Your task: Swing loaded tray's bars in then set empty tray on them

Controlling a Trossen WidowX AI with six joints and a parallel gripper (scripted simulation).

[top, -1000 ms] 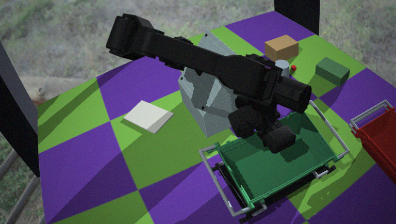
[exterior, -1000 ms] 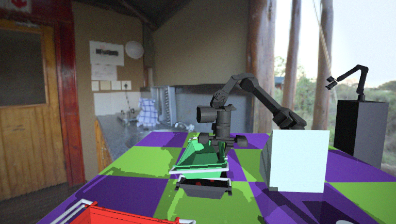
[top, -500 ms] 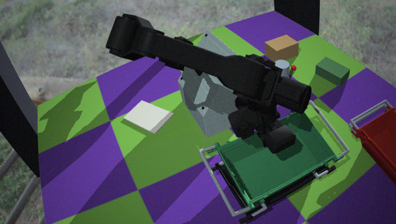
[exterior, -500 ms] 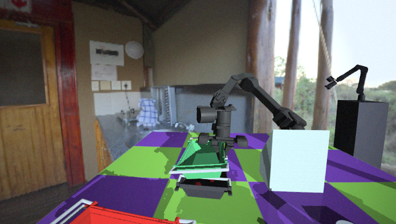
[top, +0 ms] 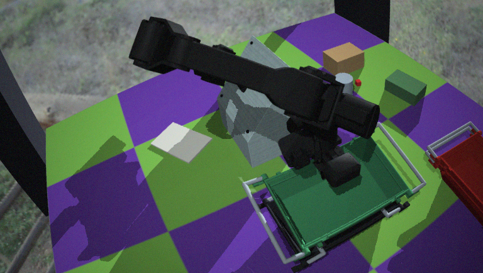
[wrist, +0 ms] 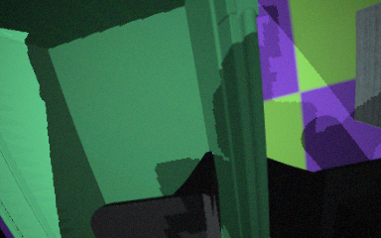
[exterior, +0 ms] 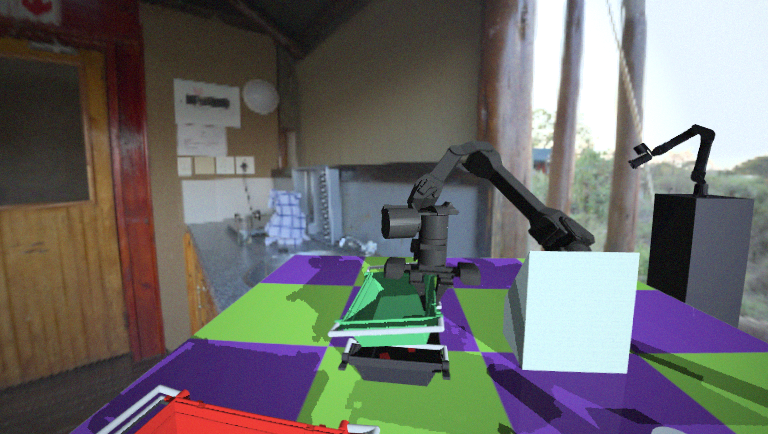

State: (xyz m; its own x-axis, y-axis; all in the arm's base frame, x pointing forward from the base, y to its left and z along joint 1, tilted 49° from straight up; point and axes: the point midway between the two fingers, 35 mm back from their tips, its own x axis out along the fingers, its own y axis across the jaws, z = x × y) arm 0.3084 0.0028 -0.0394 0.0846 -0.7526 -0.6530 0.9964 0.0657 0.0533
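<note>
The green tray lies 7 cm ahead of my gripper tip and 3 cm above it. Also, from my gripper tip: dark green block (44 cm to the left, 20 cm behind, 7 cm below); white sheet (35 cm behind, 23 cm to the right, 9 cm below); grey cylinder (29 cm behind, 25 cm to the left, 6 cm below).
</note>
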